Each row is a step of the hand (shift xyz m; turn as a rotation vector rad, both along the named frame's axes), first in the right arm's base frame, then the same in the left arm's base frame.
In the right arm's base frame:
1: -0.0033 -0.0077 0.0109 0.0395 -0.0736 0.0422
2: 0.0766 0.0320 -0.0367 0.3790 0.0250 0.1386
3: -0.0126 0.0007 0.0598 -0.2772 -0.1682 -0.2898
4: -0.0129 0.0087 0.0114 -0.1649 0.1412 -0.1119
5: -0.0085 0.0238 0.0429 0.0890 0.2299 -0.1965
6: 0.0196 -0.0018 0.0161 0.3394 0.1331 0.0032
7: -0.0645 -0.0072 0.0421 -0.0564 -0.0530 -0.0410
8: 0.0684 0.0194 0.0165 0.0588 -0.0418 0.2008
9: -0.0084 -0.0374 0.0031 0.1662 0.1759 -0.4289
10: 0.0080 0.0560 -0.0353 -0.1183 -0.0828 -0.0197
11: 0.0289 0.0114 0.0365 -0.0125 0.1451 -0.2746
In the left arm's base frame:
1: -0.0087 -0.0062 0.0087 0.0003 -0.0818 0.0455
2: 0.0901 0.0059 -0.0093 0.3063 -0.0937 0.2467
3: -0.0297 0.0053 0.0532 -0.2110 -0.0759 -0.3726
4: -0.0125 0.0124 0.0078 -0.0714 0.1846 -0.1431
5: -0.0138 0.0257 0.0403 0.2105 0.1881 -0.1403
6: 0.0121 -0.0077 0.0210 0.3452 0.0198 0.1156
7: -0.0734 0.0139 0.0202 -0.0542 -0.0331 -0.0604
8: 0.0624 -0.0029 0.0377 -0.0218 -0.0559 0.2048
9: -0.0198 -0.0328 -0.0028 0.3358 0.1100 -0.3430
10: 0.0351 0.0503 -0.0263 -0.1256 -0.0417 -0.0611
11: 0.0182 0.0022 0.0443 0.1176 0.1386 -0.2522

